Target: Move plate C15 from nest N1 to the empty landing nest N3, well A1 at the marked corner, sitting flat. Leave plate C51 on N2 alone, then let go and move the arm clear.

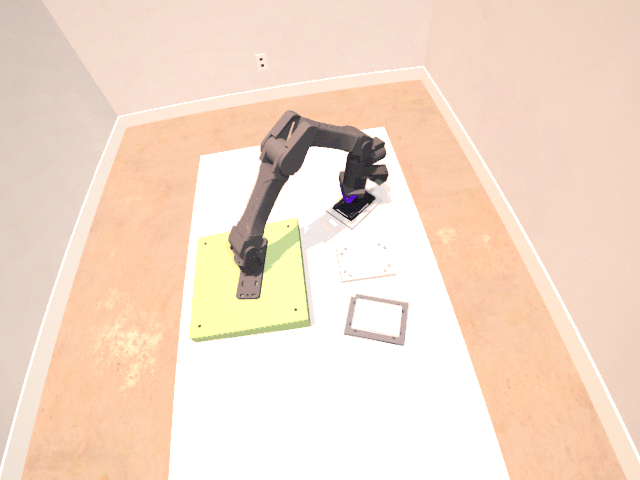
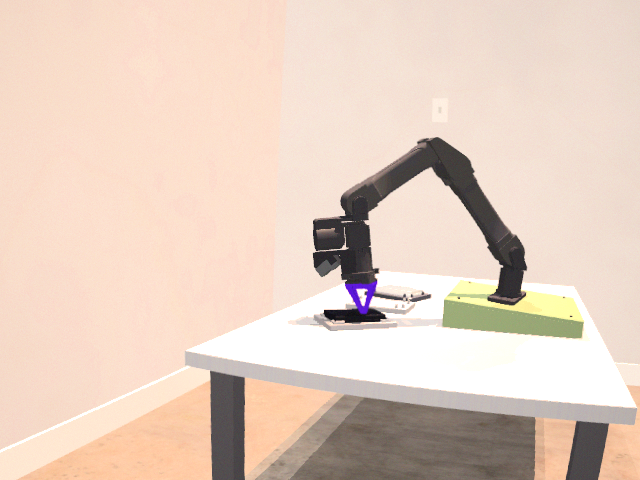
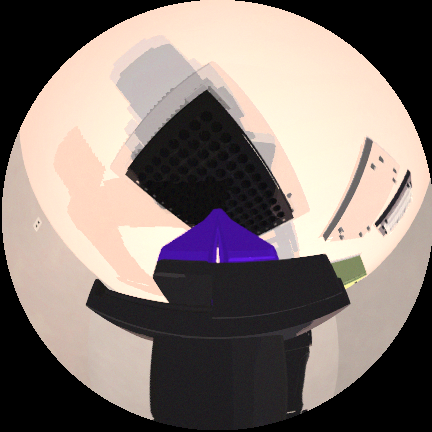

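A black well plate [image 1: 347,210] [image 2: 336,314] [image 3: 235,150] lies on a pale nest [image 1: 352,224] [image 2: 361,326] [image 3: 290,180] at the far end of the nest row. My gripper [image 1: 349,200] [image 2: 363,312] [image 3: 217,214] points down over this plate, its purple fingers shut together with no plate between them. The tips are at the plate's top; contact cannot be told. An empty white nest [image 1: 364,262] [image 2: 385,307] [image 3: 360,190] with small corner pegs is in the middle. A white plate [image 1: 377,317] [image 2: 398,290] sits on a dark grey nest [image 1: 348,324] [image 2: 424,296]. Plate labels and the marked corner are not readable.
The arm's base is fixed on a yellow-green block [image 1: 279,304] [image 2: 511,323] [image 3: 350,270] beside the nests. The white table [image 1: 320,403] [image 2: 413,361] carries everything. The black plate's nest is near the table's side and far edges.
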